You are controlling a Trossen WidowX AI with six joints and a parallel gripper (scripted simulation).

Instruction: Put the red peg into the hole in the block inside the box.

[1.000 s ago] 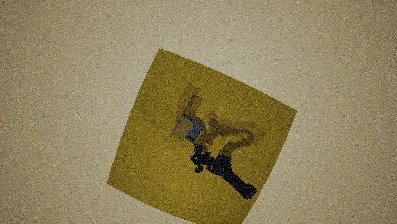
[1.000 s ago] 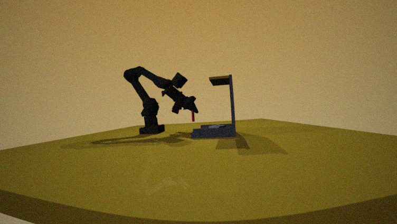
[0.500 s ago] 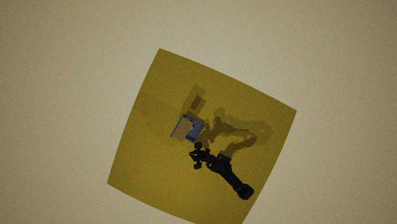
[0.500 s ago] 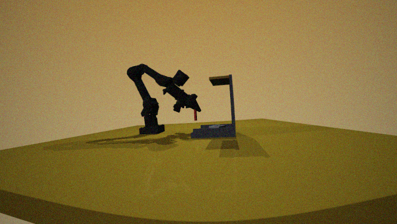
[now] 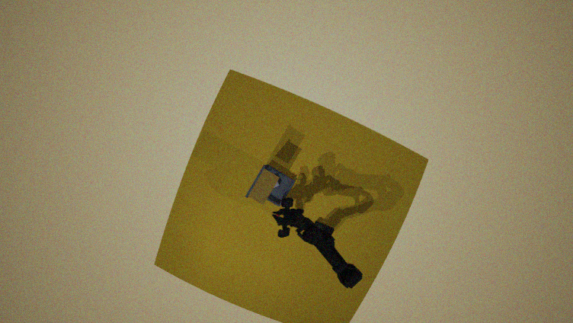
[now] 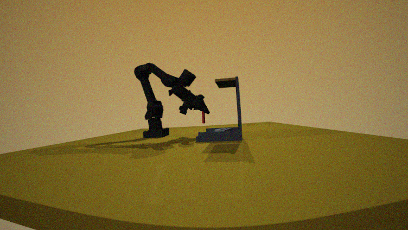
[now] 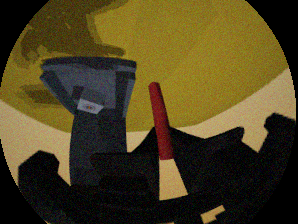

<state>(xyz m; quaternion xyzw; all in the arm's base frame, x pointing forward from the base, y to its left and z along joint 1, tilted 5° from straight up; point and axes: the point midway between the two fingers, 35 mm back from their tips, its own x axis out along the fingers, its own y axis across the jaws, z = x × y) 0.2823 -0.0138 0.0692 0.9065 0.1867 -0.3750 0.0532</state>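
Now: the back wall 140 mm ahead of my gripper tip, 120 mm to the right of it and 10 mm above it. Round my gripper tip: flat roof 100 mm ahead, 110 mm to the right, 120 mm above; red peg 30 mm behind, 10 mm to the right, 10 mm below.
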